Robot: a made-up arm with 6 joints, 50 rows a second.
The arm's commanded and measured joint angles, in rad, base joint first. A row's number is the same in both.
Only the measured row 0 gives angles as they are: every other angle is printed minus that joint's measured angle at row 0.
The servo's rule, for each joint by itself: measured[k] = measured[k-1] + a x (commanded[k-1-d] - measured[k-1]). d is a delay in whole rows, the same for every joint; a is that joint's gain. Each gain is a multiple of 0.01, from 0.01 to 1. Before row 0 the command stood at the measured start. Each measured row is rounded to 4 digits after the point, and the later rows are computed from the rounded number. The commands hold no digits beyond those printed.
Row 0, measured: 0.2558, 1.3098, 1.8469, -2.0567, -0.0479, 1.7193
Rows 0 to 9, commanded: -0.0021, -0.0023, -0.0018, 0.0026, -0.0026, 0.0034; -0.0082, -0.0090, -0.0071, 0.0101, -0.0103, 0.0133; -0.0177, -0.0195, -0.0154, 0.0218, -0.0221, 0.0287; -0.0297, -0.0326, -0.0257, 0.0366, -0.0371, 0.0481; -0.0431, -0.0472, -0.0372, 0.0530, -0.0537, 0.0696; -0.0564, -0.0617, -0.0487, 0.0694, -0.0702, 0.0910; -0.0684, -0.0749, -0.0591, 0.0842, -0.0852, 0.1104; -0.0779, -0.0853, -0.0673, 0.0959, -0.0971, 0.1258; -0.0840, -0.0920, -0.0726, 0.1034, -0.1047, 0.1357; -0.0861, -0.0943, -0.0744, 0.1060, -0.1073, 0.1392
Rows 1 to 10, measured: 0.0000, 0.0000, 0.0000, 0.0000, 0.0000, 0.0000; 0.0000, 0.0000, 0.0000, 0.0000, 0.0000, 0.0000; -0.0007, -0.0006, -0.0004, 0.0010, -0.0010, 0.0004; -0.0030, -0.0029, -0.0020, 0.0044, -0.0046, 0.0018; -0.0076, -0.0074, -0.0052, 0.0108, -0.0114, 0.0048; -0.0145, -0.0142, -0.0101, 0.0203, -0.0214, 0.0096; -0.0234, -0.0231, -0.0166, 0.0324, -0.0340, 0.0162; -0.0336, -0.0335, -0.0243, 0.0461, -0.0481, 0.0244; -0.0444, -0.0447, -0.0327, 0.0602, -0.0626, 0.0339; -0.0548, -0.0557, -0.0410, 0.0734, -0.0761, 0.0440
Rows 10 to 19, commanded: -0.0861, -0.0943, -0.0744, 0.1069, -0.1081, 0.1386; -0.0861, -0.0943, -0.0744, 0.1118, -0.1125, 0.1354; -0.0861, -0.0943, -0.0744, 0.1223, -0.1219, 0.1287; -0.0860, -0.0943, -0.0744, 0.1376, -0.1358, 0.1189; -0.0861, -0.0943, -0.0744, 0.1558, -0.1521, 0.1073; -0.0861, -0.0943, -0.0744, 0.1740, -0.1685, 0.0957; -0.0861, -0.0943, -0.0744, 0.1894, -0.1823, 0.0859; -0.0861, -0.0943, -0.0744, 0.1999, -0.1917, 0.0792; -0.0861, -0.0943, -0.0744, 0.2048, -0.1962, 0.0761; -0.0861, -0.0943, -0.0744, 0.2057, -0.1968, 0.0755
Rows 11 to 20, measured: -0.0639, -0.0655, -0.0486, 0.0845, -0.0873, 0.0541; -0.0708, -0.0733, -0.0548, 0.0925, -0.0951, 0.0635; -0.0755, -0.0790, -0.0595, 0.0978, -0.1002, 0.0718; -0.0788, -0.0831, -0.0631, 0.1030, -0.1050, 0.0788; -0.0811, -0.0861, -0.0658, 0.1101, -0.1116, 0.0843; -0.0826, -0.0883, -0.0679, 0.1203, -0.1210, 0.0881; -0.0837, -0.0899, -0.0695, 0.1334, -0.1331, 0.0902; -0.0844, -0.0911, -0.0707, 0.1484, -0.1469, 0.0908; -0.0849, -0.0920, -0.0716, 0.1636, -0.1607, 0.0903; -0.0853, -0.0926, -0.0723, 0.1770, -0.1728, 0.0891
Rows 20 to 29, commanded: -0.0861, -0.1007, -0.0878, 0.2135, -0.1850, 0.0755; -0.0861, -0.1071, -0.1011, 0.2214, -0.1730, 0.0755; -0.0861, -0.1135, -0.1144, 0.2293, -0.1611, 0.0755; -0.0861, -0.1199, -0.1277, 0.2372, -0.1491, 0.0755; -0.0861, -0.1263, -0.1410, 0.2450, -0.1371, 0.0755; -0.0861, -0.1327, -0.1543, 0.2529, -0.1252, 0.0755; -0.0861, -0.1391, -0.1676, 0.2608, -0.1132, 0.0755; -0.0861, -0.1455, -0.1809, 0.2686, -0.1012, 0.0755; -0.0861, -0.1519, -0.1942, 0.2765, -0.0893, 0.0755; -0.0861, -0.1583, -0.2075, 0.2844, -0.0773, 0.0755
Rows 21 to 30, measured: -0.0855, -0.0931, -0.0728, 0.1873, -0.1819, 0.0877; -0.0857, -0.0934, -0.0732, 0.1941, -0.1877, 0.0864; -0.0858, -0.0954, -0.0767, 0.2013, -0.1866, 0.0852; -0.0859, -0.0986, -0.0826, 0.2087, -0.1813, 0.0841; -0.0860, -0.1026, -0.0902, 0.2163, -0.1734, 0.0832; -0.0860, -0.1073, -0.0992, 0.2240, -0.1639, 0.0824; -0.0860, -0.1124, -0.1092, 0.2318, -0.1534, 0.0816; -0.0860, -0.1179, -0.1200, 0.2396, -0.1424, 0.0809; -0.0860, -0.1236, -0.1314, 0.2474, -0.1310, 0.0803; -0.0860, -0.1295, -0.1433, 0.2552, -0.1194, 0.0798
